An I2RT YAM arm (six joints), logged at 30 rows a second.
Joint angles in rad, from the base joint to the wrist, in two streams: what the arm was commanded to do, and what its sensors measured. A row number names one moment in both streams.
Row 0, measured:
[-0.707, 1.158, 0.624, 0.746, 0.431, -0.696]
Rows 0 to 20, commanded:
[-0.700, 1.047, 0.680, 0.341, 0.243, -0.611]
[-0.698, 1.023, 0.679, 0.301, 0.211, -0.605]
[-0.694, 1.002, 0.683, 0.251, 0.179, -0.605]
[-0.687, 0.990, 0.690, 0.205, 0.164, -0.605]
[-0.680, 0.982, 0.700, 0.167, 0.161, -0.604]
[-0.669, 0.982, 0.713, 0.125, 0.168, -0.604]
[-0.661, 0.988, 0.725, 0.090, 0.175, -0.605]
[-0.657, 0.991, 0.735, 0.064, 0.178, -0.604]
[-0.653, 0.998, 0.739, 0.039, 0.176, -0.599]
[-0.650, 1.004, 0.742, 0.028, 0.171, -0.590]
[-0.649, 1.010, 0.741, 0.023, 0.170, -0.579]
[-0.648, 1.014, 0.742, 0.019, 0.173, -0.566]
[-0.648, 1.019, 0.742, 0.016, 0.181, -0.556]
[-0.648, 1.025, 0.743, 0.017, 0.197, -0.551]
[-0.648, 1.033, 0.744, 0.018, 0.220, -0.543]
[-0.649, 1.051, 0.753, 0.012, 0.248, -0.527]
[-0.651, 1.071, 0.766, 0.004, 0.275, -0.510]
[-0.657, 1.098, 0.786, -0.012, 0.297, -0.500]
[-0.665, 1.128, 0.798, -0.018, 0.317, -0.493]
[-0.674, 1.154, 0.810, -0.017, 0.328, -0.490]
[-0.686, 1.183, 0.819, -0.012, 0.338, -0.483]
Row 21, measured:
[-0.664, 1.134, 0.773, 0.013, 0.275, -0.528]
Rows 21 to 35, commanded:
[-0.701, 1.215, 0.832, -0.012, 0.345, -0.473]
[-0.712, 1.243, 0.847, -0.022, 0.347, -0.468]
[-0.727, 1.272, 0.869, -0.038, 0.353, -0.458]
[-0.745, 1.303, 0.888, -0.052, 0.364, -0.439]
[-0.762, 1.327, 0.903, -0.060, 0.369, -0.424]
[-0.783, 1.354, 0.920, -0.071, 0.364, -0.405]
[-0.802, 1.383, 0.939, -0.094, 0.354, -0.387]
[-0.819, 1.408, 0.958, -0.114, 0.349, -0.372]
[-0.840, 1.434, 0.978, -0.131, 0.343, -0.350]
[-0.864, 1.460, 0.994, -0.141, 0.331, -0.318]
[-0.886, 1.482, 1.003, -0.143, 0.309, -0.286]
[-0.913, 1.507, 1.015, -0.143, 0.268, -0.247]
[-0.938, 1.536, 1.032, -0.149, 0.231, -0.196]
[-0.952, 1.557, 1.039, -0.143, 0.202, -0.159]
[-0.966, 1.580, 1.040, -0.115, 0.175, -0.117]
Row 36, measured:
[-0.934, 1.540, 1.011, -0.104, 0.271, -0.272]
